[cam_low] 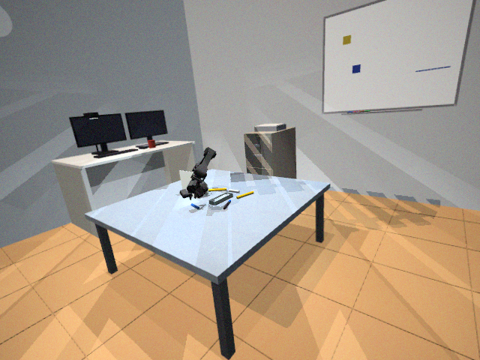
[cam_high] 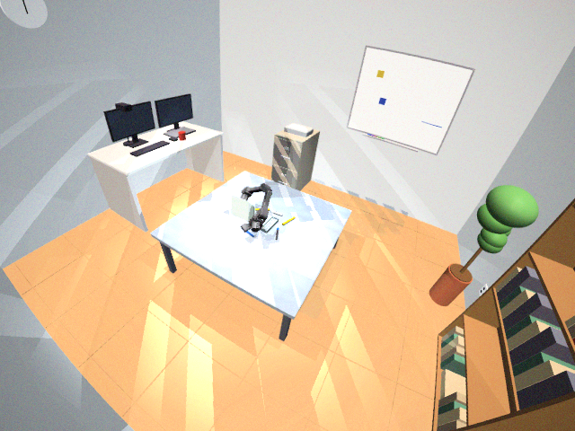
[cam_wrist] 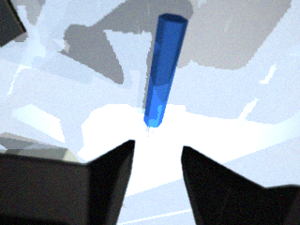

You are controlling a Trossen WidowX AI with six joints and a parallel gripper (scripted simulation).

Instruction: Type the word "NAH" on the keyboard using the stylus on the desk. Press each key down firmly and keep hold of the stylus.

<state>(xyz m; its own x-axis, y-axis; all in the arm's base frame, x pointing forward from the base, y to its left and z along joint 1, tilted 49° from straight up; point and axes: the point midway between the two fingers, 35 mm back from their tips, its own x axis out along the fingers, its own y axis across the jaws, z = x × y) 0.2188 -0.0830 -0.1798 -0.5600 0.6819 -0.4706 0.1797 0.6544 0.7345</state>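
My gripper tip is now 50 mm above the blue stylus and 10 mm past it. The rest, counted from my gripper tip: dark pen: 190 mm ahead, 160 mm to the left, 50 mm below; N key: 260 mm to the left, 90 mm ahead, 40 mm below; white cylinder: 360 mm to the left, 60 mm ahead, 50 mm below.
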